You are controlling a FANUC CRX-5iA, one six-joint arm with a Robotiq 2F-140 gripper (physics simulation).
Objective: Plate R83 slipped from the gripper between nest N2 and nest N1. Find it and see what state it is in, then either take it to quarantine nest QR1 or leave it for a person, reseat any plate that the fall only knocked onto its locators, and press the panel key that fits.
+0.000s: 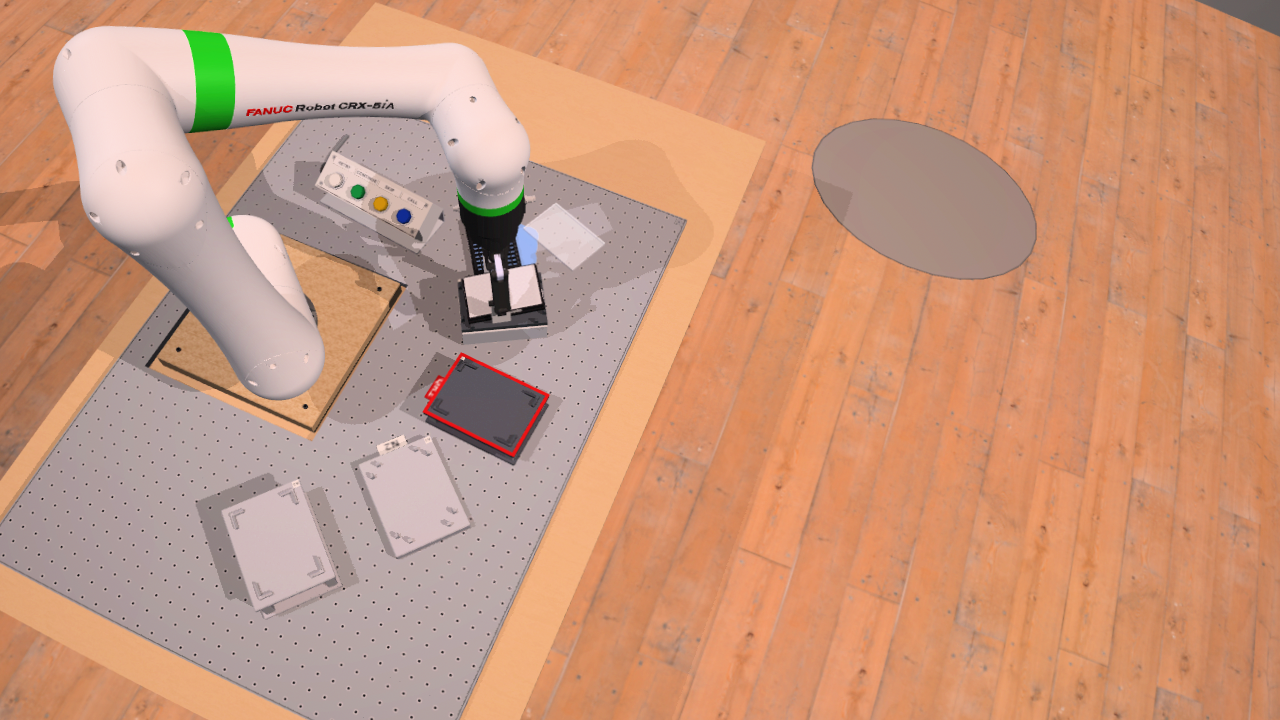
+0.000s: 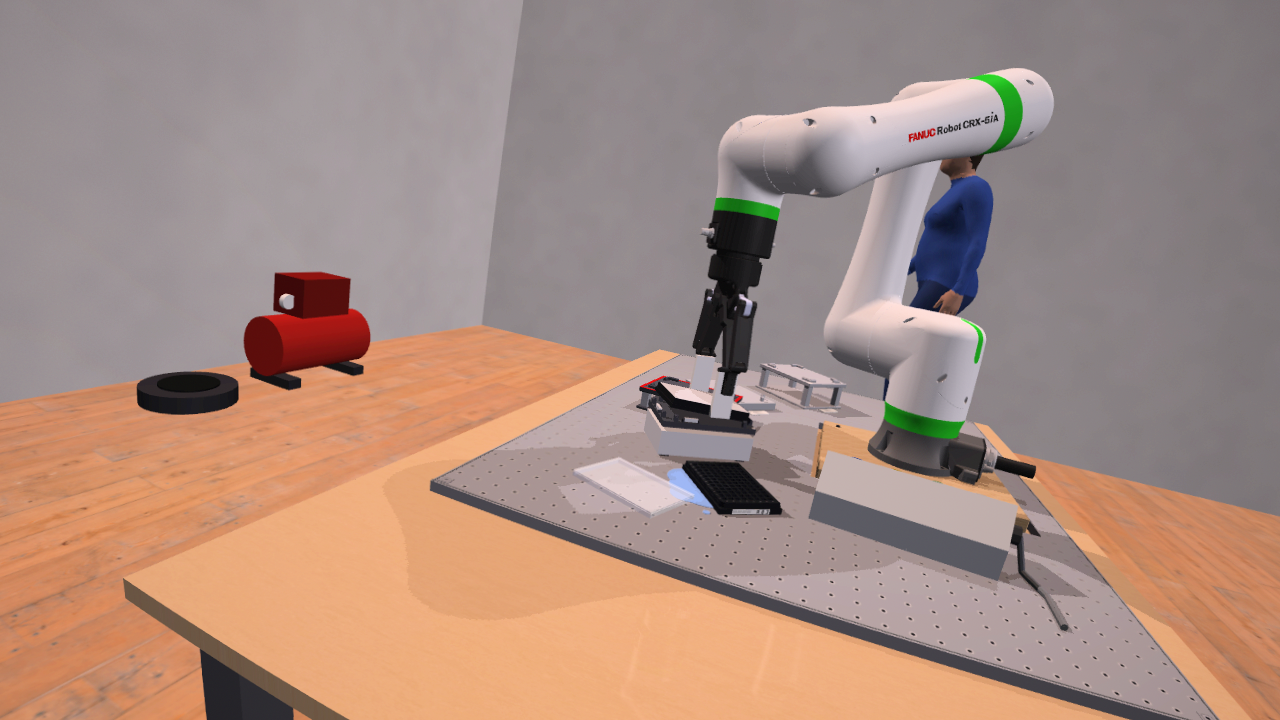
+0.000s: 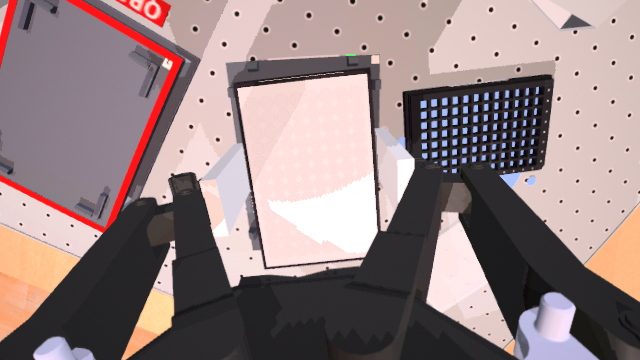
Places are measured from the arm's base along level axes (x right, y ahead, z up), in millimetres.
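Pixels of known places: gripper, fingertip midpoint: [image 2: 707,407] [image 3: 311,157]; arm's base at its link origin: [image 2: 911,459].
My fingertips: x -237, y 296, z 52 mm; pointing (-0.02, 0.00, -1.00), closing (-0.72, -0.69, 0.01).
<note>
Ahead of a thing's pixels: the offset from my fingertips to its top centre. "pt": to the spot under its first point.
My gripper [image 1: 501,304] [image 2: 713,390] [image 3: 311,157] is shut on the long sides of a pale-topped, black-edged plate @(dy +7, dx -7, dz +22 mm) [image 1: 526,288] [image 2: 684,394] [image 3: 310,125], which sits askew and tilted on a nest @(pt dy +40, dx +34, dz -40 mm) [image 1: 505,334] [image 2: 702,443] [image 3: 300,66]. A black well plate @(dy -92, dx -113, dz -52 mm) [image 2: 733,488] [image 3: 480,125] lies upright and unlidded on the perforated board, with blue in its wells; its label is unreadable. A blue puddle @(pt dy -41, dx -151, dz -65 mm) [image 1: 528,246] [image 2: 684,488] and a clear lid @(dy +1, dx -205, dz -59 mm) [image 1: 565,234] [image 2: 631,485] lie beside it. Red-edged QR1 @(dy +92, dx +160, dz -21 mm) [image 1: 487,402] [image 3: 90,110] holds no plate. The panel @(dy -306, dx -62, dz +17 mm) [image 1: 375,201] has white, green, amber and blue keys.
Two pale nests @(pt dy +82, dx +347, dz -50 mm) [image 1: 411,497] @(pt dy -18, dx +522, dz -8 mm) [image 1: 280,546] stand beyond QR1. The robot's wooden base plate [image 1: 358,331] is beside the work area. A person [image 2: 957,232] in blue stands behind the arm. A red compressor [image 2: 308,335] and a black ring [image 2: 156,394] are on the floor.
</note>
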